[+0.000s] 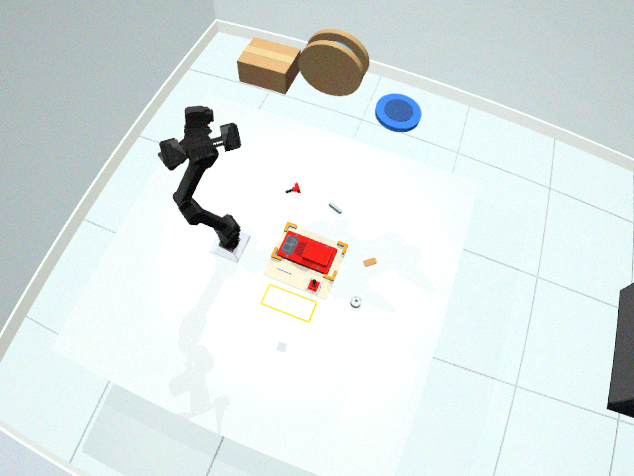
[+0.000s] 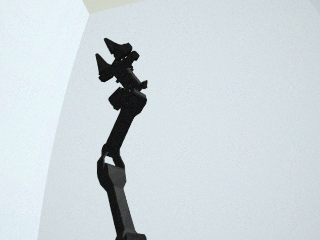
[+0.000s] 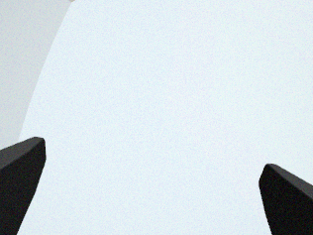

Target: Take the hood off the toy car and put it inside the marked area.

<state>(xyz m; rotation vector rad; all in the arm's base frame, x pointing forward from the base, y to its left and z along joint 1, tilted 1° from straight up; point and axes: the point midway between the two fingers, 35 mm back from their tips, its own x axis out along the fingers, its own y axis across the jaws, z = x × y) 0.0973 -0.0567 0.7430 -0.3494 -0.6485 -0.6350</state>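
The red hood lies 20 cm ahead of my gripper tip, 19 cm to the left of it and 73 cm below it.
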